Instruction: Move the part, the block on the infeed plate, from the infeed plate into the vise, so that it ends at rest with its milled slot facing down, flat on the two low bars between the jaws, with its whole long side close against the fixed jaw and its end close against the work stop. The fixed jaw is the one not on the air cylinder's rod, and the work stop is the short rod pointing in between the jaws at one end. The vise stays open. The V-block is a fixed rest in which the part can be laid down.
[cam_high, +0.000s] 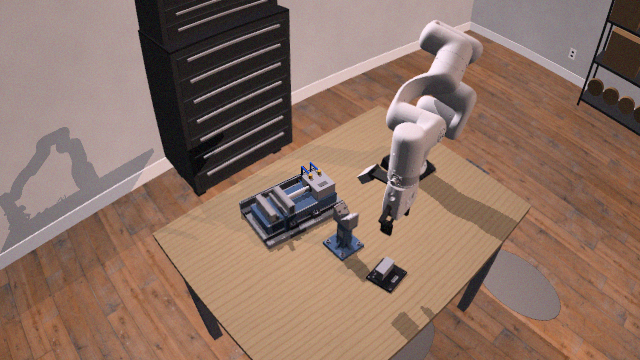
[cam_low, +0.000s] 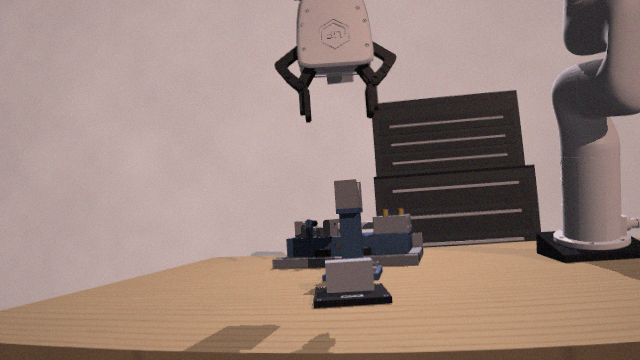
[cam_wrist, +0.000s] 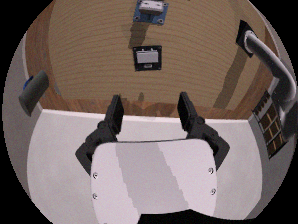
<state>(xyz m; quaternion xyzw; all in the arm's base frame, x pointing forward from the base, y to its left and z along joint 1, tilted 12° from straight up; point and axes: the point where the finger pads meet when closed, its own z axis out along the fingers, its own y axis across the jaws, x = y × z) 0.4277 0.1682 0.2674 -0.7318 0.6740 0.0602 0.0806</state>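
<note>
My gripper is now 10 mm to the left of the part and 220 mm above it. The rest, counted from my hand: air cylinder: 80 mm behind, 350 mm to the right, 170 mm below; white cylinder rod: 10 mm behind, 370 mm to the right, 170 mm below.
</note>
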